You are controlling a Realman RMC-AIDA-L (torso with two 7-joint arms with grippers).
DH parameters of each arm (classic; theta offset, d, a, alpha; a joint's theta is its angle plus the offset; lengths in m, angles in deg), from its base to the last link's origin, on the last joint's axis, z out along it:
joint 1: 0 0.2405 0 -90
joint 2: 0 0 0 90
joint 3: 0 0.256 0 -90
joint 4: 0 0 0 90
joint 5: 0 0.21 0 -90
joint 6: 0 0 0 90
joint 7: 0 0.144 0 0
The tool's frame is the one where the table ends.
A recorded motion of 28 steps. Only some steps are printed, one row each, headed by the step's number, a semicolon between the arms.
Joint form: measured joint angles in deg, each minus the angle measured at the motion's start. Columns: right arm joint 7, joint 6, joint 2, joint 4, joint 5, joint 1, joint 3; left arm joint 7, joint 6, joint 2, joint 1, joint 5, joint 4, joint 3.
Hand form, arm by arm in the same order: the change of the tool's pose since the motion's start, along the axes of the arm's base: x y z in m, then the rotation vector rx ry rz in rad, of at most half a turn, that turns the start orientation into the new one. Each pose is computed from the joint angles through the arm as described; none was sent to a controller.
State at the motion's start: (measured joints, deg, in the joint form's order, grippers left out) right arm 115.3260 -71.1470 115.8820 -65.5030 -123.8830 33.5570 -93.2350; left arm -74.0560 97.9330 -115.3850 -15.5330 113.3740 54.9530 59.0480
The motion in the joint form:
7: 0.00 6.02 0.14 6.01 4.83 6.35 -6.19; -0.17 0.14 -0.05 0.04 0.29 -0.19 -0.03
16: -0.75 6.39 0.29 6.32 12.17 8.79 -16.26; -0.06 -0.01 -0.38 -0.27 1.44 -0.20 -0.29
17: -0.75 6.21 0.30 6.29 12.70 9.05 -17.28; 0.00 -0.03 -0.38 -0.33 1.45 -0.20 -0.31
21: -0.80 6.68 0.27 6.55 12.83 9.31 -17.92; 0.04 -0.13 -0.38 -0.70 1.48 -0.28 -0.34
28: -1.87 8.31 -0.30 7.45 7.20 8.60 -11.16; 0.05 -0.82 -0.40 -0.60 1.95 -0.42 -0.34
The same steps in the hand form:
7: -0.0257 0.0077 -0.0271 -0.0291 0.0157 0.0584; -0.0008 -0.0012 -0.0008 -0.0067 0.0006 0.0064
16: -0.0459 -0.0226 -0.0571 -0.1817 0.0274 0.1327; -0.0011 -0.0006 -0.0029 -0.0114 0.0127 0.0046
17: -0.0471 -0.0263 -0.0596 -0.1995 0.0238 0.1401; -0.0009 -0.0003 -0.0028 -0.0107 0.0130 0.0028
21: -0.0471 -0.0266 -0.0613 -0.2006 0.0188 0.1458; 0.0004 0.0017 -0.0030 -0.0095 0.0137 -0.0026
28: -0.0339 0.0038 -0.0400 -0.0670 -0.0056 0.1356; -0.0020 0.0019 -0.0037 -0.0044 0.0248 0.0049

